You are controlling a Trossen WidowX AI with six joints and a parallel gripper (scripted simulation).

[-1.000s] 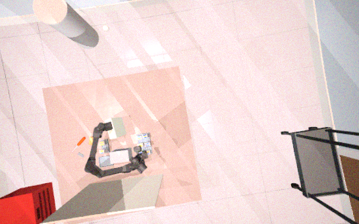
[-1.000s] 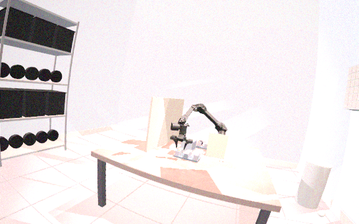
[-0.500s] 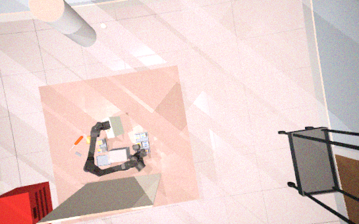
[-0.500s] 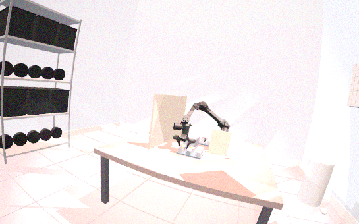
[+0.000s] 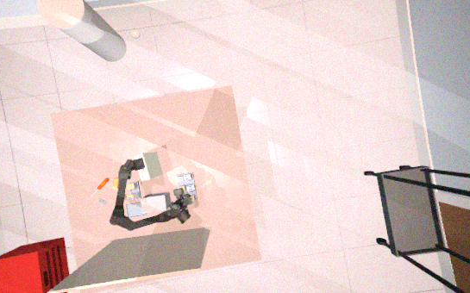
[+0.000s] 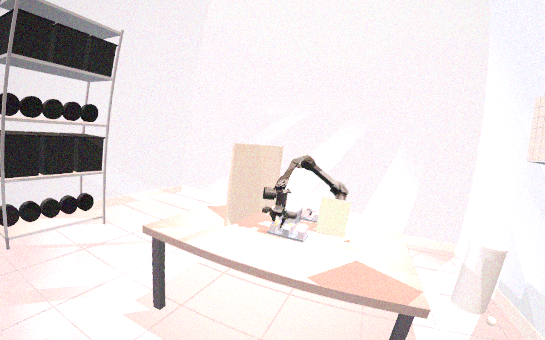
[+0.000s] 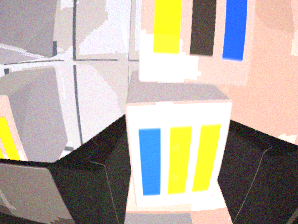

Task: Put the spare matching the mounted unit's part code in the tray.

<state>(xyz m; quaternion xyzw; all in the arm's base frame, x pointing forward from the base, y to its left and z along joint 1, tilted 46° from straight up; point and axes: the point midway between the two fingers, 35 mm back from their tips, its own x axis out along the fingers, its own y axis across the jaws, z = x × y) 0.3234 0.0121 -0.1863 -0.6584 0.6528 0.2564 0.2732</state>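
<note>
Right now the mounted unit is 30 mm behind my gripper tip, 170 mm to the right of it and 30 mm above it. From my gripper tip the other things lie so: beige board: 210 mm ahead, 220 mm to the right, 210 mm above.
</note>
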